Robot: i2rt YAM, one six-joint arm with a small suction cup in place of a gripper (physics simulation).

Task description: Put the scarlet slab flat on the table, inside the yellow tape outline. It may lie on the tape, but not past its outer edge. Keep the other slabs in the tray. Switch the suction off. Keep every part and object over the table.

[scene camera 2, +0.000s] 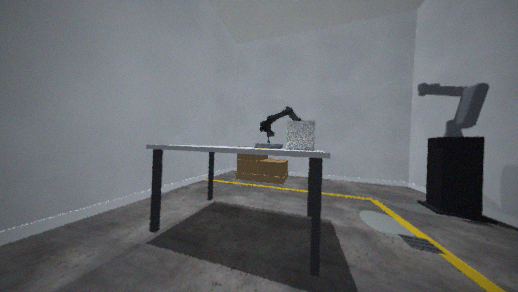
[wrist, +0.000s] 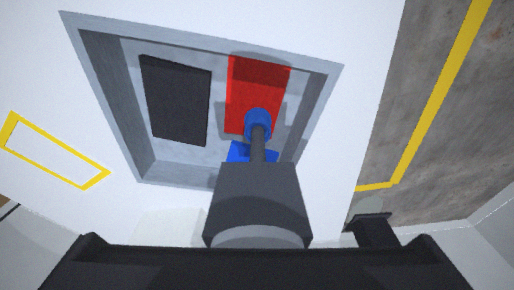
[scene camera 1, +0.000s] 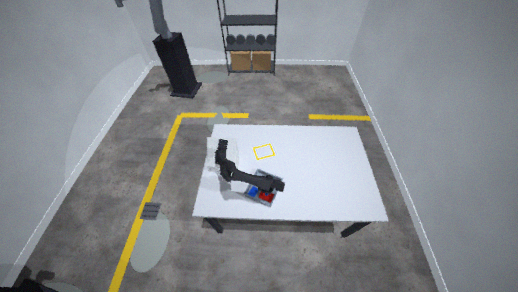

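The scarlet slab lies flat in the grey tray. A black slab lies beside it in the tray; the arm hides it in scene camera 1. A smaller blue slab is also in the tray, partly hidden by the tool in the wrist view. My blue suction cup is open, with no slab lifted on it. It is low over the tray, across the scarlet slab's near end in the wrist view; contact cannot be told. The yellow tape outline has no slab inside.
The white table carries the tray, the outline and a pale block at the arm's base. A shelf unit and another arm's black pedestal stand away from the table.
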